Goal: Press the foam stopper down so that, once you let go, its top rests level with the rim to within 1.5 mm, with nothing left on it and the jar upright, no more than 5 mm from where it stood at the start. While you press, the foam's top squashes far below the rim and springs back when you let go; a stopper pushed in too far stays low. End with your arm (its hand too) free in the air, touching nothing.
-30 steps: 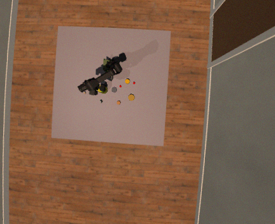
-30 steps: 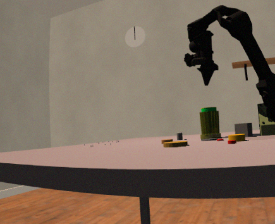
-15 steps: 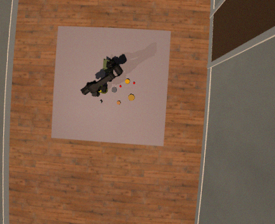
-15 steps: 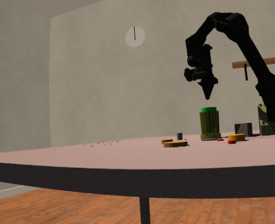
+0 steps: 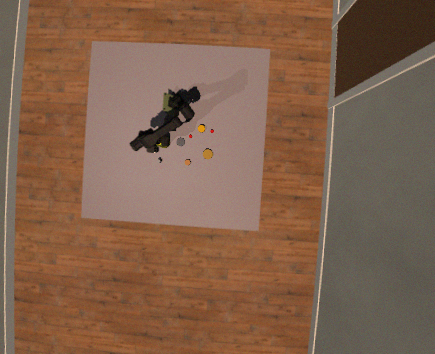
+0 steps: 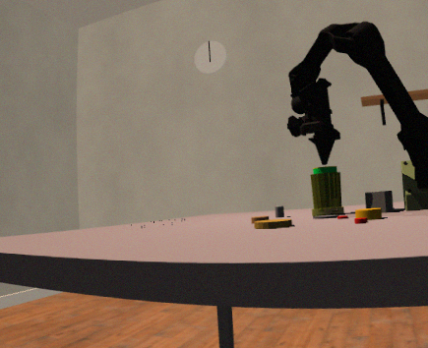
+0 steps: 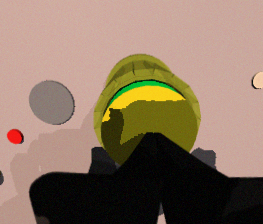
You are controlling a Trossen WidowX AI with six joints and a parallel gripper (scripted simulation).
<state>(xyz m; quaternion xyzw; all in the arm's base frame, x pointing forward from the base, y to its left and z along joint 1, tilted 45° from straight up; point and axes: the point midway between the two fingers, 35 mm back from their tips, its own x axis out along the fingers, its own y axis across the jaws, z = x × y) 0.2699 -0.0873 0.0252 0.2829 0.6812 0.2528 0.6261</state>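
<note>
The foam stopper lies 5 cm below my hand. Also, from my hand: grey block: 14 cm behind, 6 cm to the left, 14 cm below; grey disc: 2 cm behind, 12 cm to the left, 16 cm below; small grey cylinder: 14 cm ahead, 1 cm to the right, 15 cm below.
</note>
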